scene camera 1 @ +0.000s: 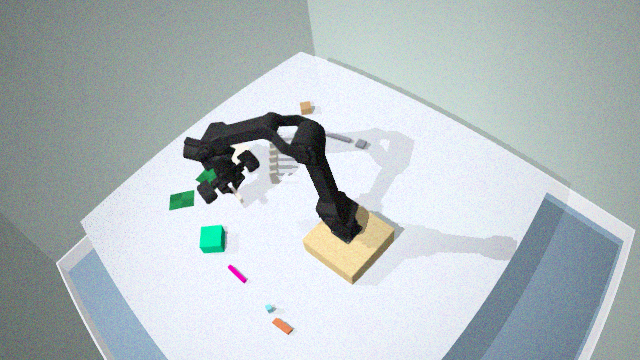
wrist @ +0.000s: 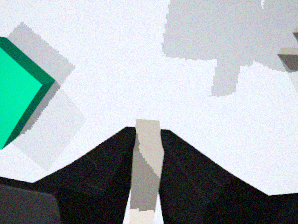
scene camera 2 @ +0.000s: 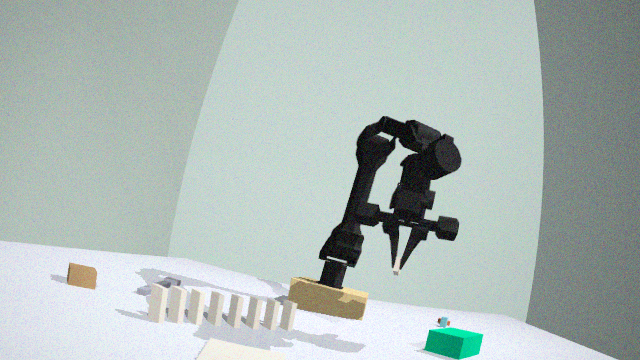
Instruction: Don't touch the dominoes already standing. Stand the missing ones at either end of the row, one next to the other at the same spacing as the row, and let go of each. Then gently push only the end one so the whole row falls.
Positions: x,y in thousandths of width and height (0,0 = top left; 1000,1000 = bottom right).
Labels:
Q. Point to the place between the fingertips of my gripper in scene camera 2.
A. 620,746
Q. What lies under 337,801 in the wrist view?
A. My gripper.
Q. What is my gripper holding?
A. A cream domino.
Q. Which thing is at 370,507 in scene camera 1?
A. My gripper.

